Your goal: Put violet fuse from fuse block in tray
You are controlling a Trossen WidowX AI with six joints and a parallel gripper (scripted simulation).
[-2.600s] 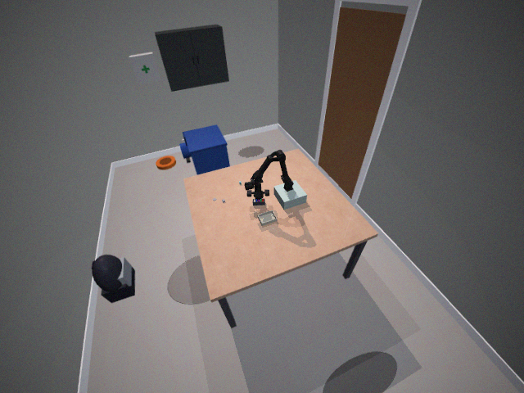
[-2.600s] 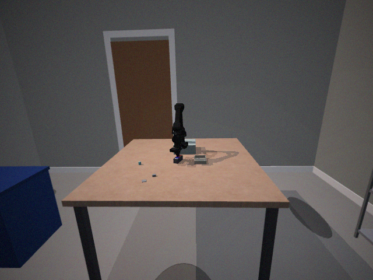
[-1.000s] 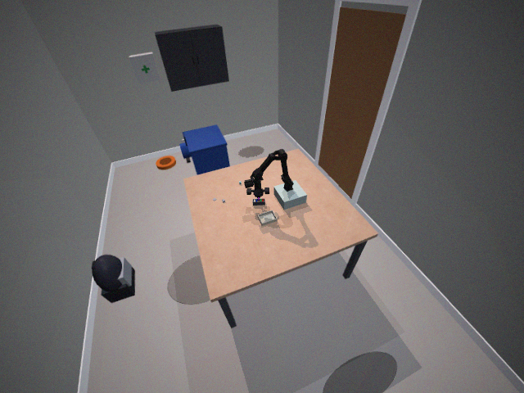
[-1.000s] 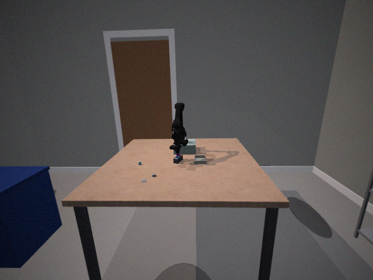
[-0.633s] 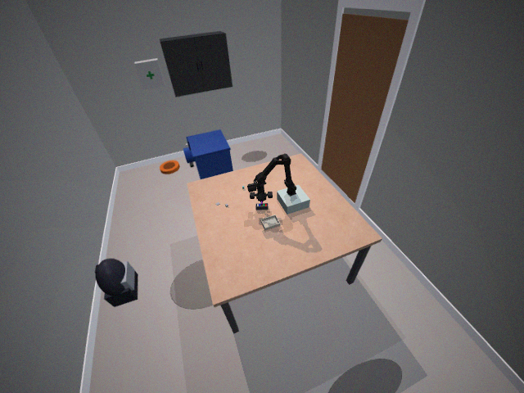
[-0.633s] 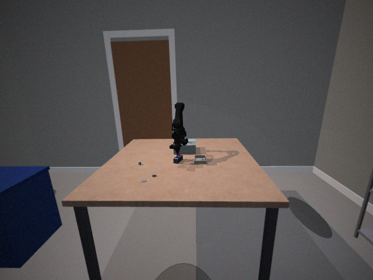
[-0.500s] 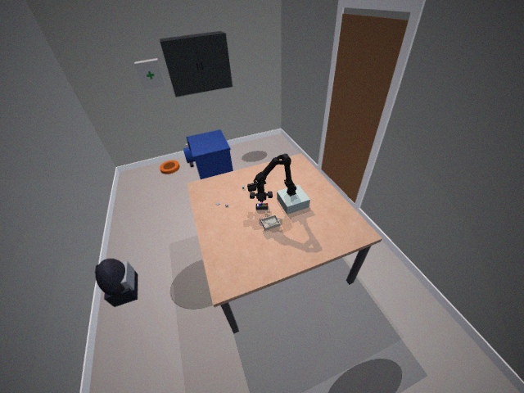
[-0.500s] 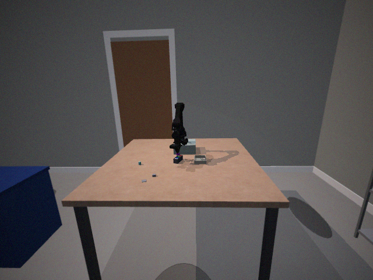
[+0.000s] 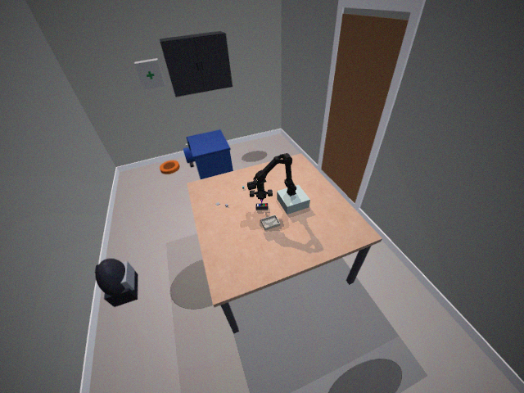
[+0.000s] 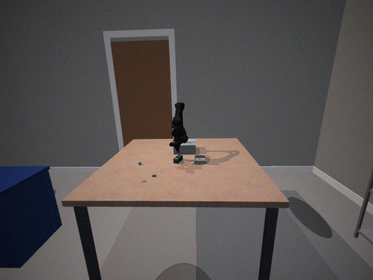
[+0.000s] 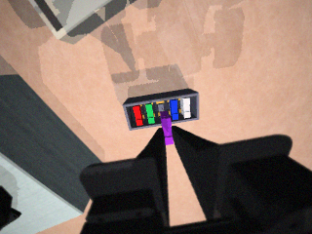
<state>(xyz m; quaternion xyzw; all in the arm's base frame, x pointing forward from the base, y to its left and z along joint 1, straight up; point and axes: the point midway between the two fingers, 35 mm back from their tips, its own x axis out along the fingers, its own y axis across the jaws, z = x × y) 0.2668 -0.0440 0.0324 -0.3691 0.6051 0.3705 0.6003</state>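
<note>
Right now the grey tray is 20 mm ahead of my gripper tip, 190 mm to the left of it and 90 mm below it. The rest, counted from my gripper tip: green fuse (10 mm behind, 10 mm to the left, 70 mm below); then blue fuse (20 mm ahead, 10 mm to the right, 70 mm below); then violet fuse (10 mm below).
</note>
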